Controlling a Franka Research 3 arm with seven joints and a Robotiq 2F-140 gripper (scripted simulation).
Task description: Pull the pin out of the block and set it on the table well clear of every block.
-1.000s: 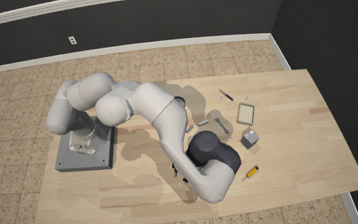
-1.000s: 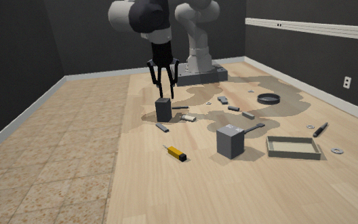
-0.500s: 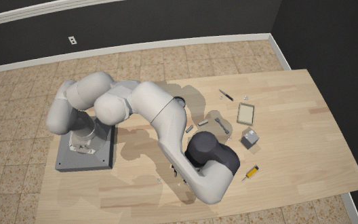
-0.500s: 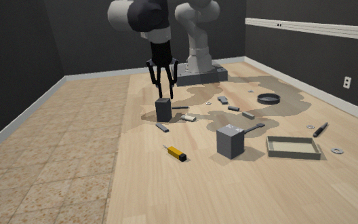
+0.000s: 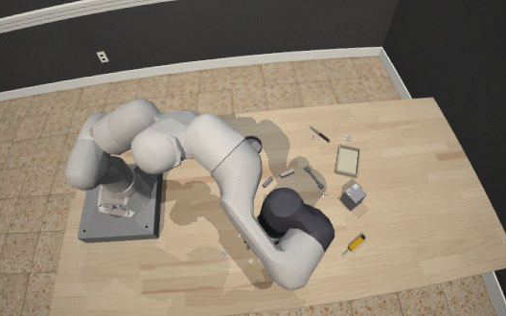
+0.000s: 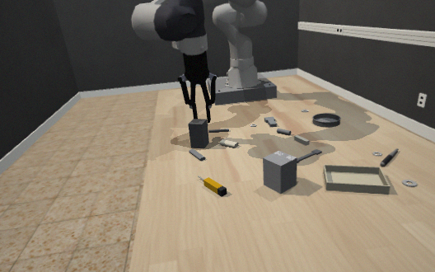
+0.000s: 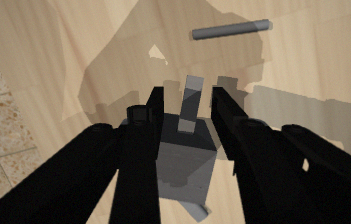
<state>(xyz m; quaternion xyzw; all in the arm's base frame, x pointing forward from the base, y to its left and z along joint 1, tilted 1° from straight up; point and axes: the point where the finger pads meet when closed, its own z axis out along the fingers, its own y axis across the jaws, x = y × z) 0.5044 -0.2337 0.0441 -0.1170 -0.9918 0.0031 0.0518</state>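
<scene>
My hand is 40 mm short of the dark grey block, 20 mm to the left of it and 50 mm above it. From my hand the other things lie so: lighter grey block (350 mm ahead, 190 mm to the left, 60 mm below); pale cylinder (80 mm ahead, 80 mm to the left, 90 mm below); round dish (30 mm behind, 470 mm to the left, 90 mm below).
</scene>
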